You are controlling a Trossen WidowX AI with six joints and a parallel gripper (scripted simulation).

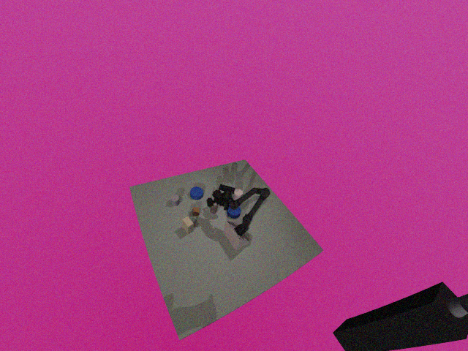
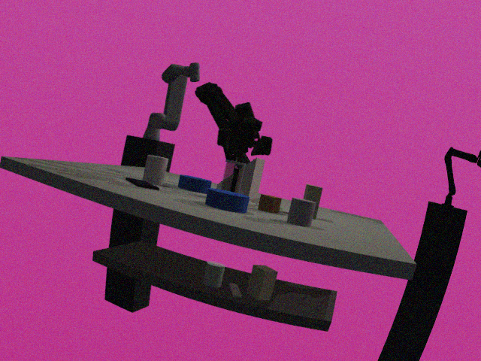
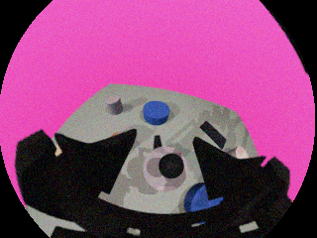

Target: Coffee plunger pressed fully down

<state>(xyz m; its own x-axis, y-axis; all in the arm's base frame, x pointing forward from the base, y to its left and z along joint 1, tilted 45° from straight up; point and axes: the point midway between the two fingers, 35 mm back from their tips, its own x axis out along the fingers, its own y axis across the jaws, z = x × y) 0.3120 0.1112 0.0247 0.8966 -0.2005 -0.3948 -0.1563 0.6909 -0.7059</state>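
My gripper tip is 90 mm above the coffee press, 20 mm past it and 10 mm to the left of it. Also, from my gripper tip: white cylinder: 280 mm to the right, 120 mm below, 30 mm ahead; grey cylinder: 270 mm to the left, 160 mm ahead, 130 mm below; brown cube: 140 mm to the left, 140 mm below.
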